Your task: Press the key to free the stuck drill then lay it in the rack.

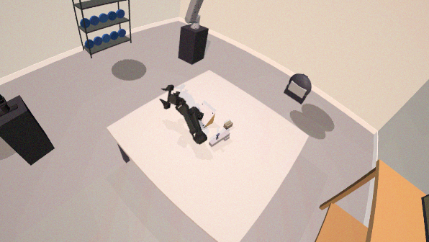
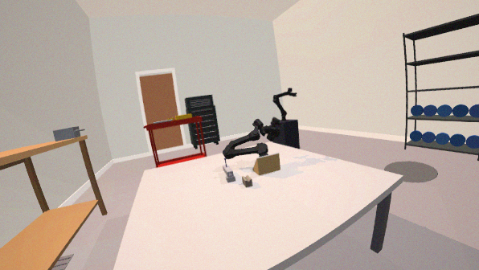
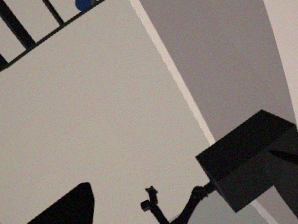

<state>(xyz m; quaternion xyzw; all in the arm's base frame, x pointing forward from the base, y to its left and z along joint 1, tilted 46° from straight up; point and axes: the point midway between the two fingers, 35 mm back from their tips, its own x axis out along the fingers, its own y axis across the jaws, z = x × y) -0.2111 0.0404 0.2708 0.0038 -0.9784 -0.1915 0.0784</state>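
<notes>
My gripper tip is now 53 cm short of the dark blue key, 6 cm to the right of it and 13 cm above it. The rest, counted from my gripper tip: grey block 54 cm ahead, 10 cm to the left, 18 cm below; then brown rack 51 cm ahead, 27 cm to the left, 19 cm below.
</notes>
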